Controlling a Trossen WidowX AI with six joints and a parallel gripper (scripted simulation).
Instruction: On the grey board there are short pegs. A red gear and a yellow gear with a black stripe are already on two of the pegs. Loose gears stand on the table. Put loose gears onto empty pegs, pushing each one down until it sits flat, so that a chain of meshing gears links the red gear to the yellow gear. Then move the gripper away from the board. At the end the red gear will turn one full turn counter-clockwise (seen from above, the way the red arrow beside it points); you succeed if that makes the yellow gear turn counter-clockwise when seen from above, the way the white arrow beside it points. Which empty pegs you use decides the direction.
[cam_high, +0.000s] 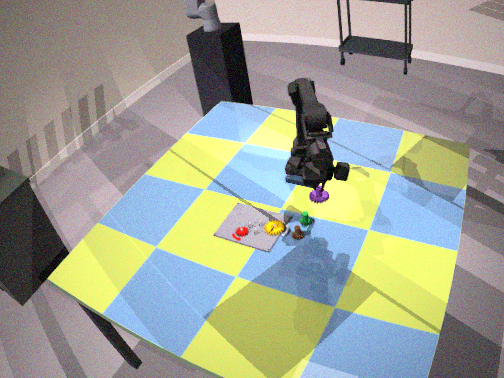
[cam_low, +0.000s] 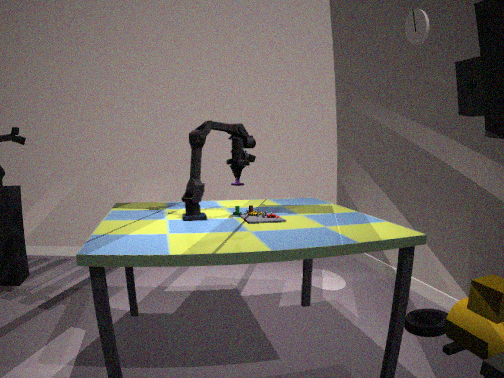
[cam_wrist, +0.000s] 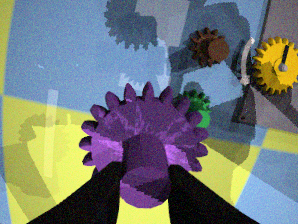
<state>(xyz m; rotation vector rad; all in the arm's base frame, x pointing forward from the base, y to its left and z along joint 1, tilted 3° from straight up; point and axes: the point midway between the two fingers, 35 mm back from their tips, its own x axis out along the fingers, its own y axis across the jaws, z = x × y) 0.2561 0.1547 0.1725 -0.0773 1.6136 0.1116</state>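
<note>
The yellow gear lies 6 cm ahead of my gripper tip, 14 cm to the right of it and 15 cm below it. Round my gripper tip: green gear: 1 cm behind, 6 cm to the right, 15 cm below; purple gear: 1 cm below; white arrow: 5 cm ahead, 10 cm to the right, 16 cm below.
</note>
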